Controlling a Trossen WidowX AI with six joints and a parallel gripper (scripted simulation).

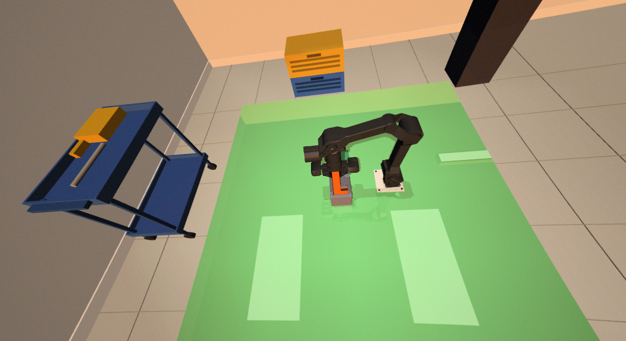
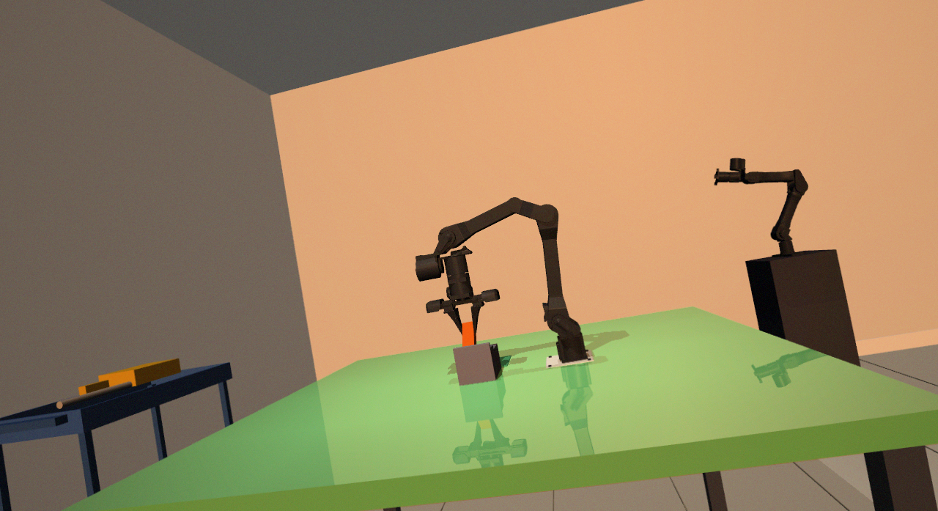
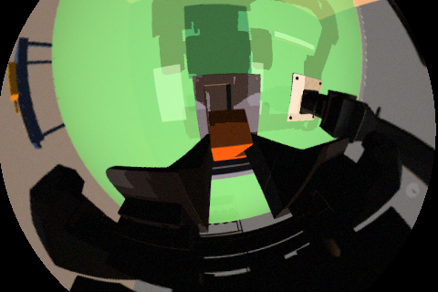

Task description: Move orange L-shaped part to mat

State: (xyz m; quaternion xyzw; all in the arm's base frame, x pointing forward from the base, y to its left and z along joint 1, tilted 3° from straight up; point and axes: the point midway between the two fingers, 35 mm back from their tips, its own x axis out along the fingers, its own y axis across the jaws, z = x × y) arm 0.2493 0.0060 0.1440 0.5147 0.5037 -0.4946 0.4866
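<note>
The green mat lies 2 cm behind my gripper tip, 14 cm to the right of it and 12 cm below it. Also, from my gripper tip: orange L-shaped part (1 cm behind, 3 cm to the left, 3 cm below).
</note>
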